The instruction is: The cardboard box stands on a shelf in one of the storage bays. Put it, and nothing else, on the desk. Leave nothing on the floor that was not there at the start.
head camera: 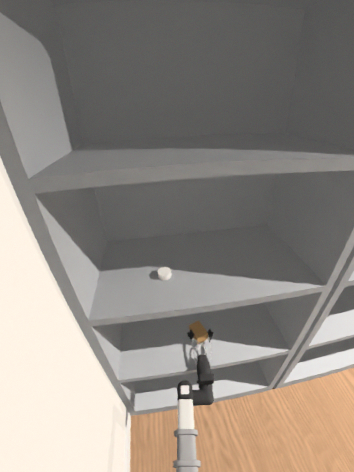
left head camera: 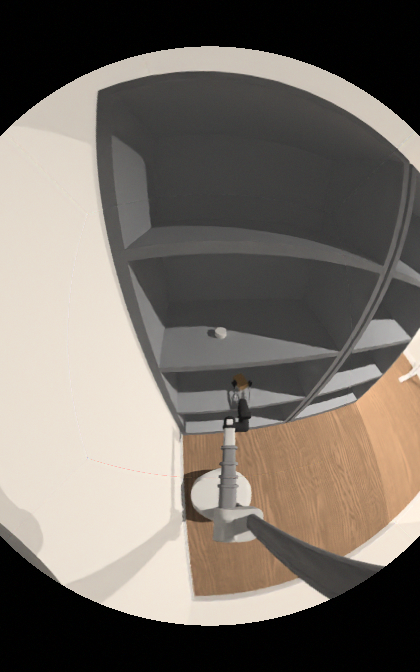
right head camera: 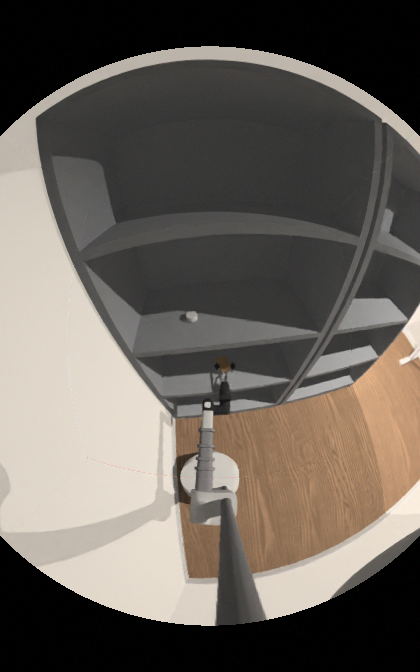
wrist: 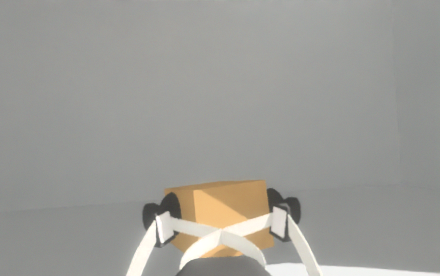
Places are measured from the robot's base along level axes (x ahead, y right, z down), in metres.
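Pixels of known places: gripper, fingertip midpoint: (head camera: 200, 329) (wrist: 222, 207).
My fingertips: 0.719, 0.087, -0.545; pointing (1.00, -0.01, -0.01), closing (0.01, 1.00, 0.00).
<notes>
Ahead of a thing's pixels: the offset from my fingertips to its top centre, as dx, dy, dz. Level surfaces: height alone.
The orange-brown cardboard box @[-0.011, -0.009, -0.028] (head camera: 199, 331) (left head camera: 240, 381) (right head camera: 223, 364) (wrist: 230, 204) is on a lower shelf @[dz +0.039] (head camera: 255, 344) of the left grey storage bay, below the shelf with a white round object. My gripper (head camera: 200, 334) (left head camera: 242, 383) (right head camera: 224, 366) (wrist: 222, 207) is shut on the box, with a black fingertip against each side. In the wrist view the box's front face is turned nearly square to the fingers. Whether the box touches the shelf or is slightly above it, I cannot tell. The desk cannot be made out for certain.
A small white round object @[-0.028, -0.152, -0.442] (head camera: 164, 273) (left head camera: 220, 332) (right head camera: 191, 316) sits on the shelf above. Grey shelf boards and an upright divider (head camera: 320, 305) surround the arm. A cream wall (head camera: 45, 360) stands close on the left. A white leg-like part (left head camera: 411, 373) (right head camera: 410, 358) shows at far right.
</notes>
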